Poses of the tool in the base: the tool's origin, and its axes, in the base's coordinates. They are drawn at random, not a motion.
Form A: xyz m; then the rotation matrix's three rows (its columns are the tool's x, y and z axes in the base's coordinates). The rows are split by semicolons.
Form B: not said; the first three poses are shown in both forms.
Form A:
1: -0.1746 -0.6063 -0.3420; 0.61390 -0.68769 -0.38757; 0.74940 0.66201 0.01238; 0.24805 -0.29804 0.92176
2: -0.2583 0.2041 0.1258; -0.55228 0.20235 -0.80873; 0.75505 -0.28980 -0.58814; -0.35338 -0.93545 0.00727
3: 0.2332 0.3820 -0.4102; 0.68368 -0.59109 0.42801; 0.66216 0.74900 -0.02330; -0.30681 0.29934 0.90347
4: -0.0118 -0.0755 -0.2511; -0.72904 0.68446 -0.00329; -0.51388 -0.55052 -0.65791; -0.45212 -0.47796 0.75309
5: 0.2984 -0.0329 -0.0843; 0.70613 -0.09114 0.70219; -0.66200 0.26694 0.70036; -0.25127 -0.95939 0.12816
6: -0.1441 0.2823 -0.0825; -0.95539 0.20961 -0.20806; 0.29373 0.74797 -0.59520; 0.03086 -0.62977 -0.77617
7: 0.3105 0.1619 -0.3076; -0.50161 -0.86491 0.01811; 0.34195 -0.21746 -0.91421; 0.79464 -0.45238 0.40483
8: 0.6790 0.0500 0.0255; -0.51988 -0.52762 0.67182; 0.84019 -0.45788 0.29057; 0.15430 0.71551 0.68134
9: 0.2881 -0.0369 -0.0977; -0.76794 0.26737 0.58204; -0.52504 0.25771 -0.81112; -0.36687 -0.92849 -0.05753
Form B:
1: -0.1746 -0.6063 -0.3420 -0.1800 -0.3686 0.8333
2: -0.2583 0.2041 0.1258 -1.1923 -1.5632 1.8974
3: 0.2332 0.3820 -0.4102 0.1819 0.4144 0.7067
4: -0.0118 -0.0755 -0.2511 0.3397 0.8472 -2.2619
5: 0.2984 -0.0329 -0.0843 -1.2632 0.7256 -0.4345
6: -0.1441 0.2823 -0.0825 -0.4074 -2.8163 0.9915
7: 0.3105 0.1619 -0.3076 0.7008 -1.1784 1.8314
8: 0.6790 0.0500 0.0255 0.6351 0.7734 2.0442
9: 0.2881 -0.0369 -0.0977 -0.2336 1.8887 -1.5772
